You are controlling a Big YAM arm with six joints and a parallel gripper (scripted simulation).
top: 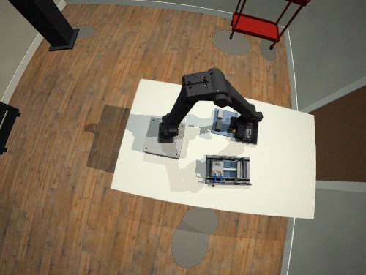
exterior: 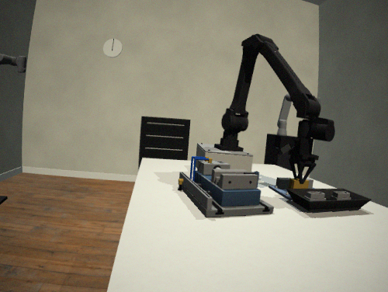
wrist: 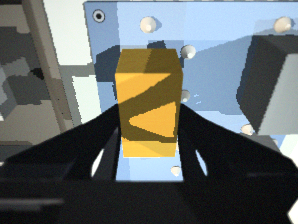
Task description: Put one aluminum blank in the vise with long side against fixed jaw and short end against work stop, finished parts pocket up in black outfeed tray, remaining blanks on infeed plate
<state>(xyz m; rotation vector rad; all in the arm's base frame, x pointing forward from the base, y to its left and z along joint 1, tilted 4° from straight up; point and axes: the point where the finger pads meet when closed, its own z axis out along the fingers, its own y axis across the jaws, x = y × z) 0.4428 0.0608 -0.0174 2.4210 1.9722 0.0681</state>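
Right now the yellow brass blank is 20 mm below my hand. Round my hand: infeed plate: 60 mm below, 50 mm to the left, 40 mm behind; dark rod: 240 mm to the right, 40 mm ahead, 30 mm above; gray blank: 90 mm behind, 30 mm below, 20 mm to the left.
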